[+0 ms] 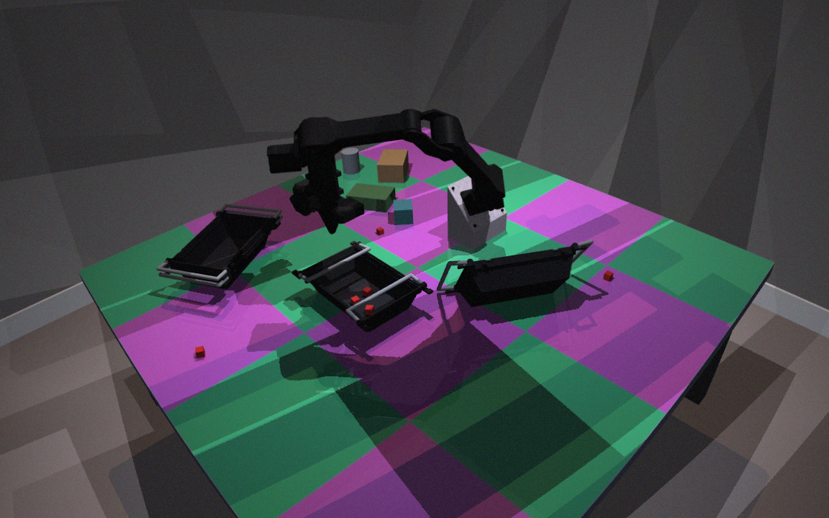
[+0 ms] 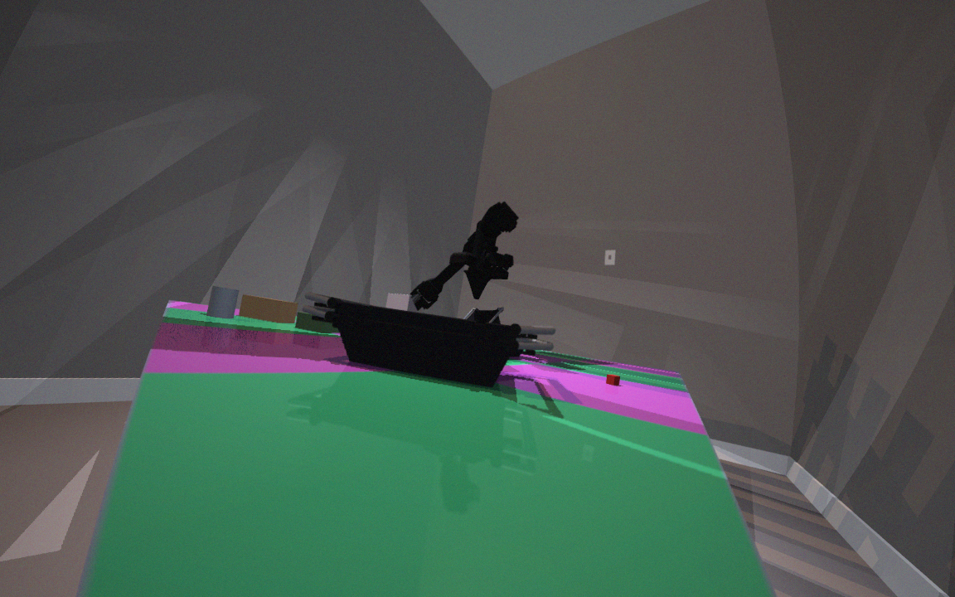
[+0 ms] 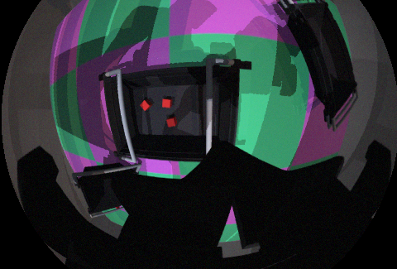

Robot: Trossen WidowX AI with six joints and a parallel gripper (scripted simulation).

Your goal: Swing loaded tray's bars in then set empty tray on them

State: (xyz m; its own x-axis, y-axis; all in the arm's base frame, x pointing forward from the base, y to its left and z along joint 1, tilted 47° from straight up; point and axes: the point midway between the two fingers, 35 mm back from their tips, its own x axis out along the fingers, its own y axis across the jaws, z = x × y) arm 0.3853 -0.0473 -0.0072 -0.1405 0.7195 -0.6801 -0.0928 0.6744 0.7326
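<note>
My gripper tip is now 27 cm past the black tray, 28 cm to the right of it and 7 cm above it. From my gripper tip the other things lie so: teal cube: 29 cm behind, 15 cm to the right, 12 cm below; tan box: 43 cm behind, 39 cm to the right, 11 cm below; olive block: 27 cm behind, 28 cm to the right, 12 cm below.
</note>
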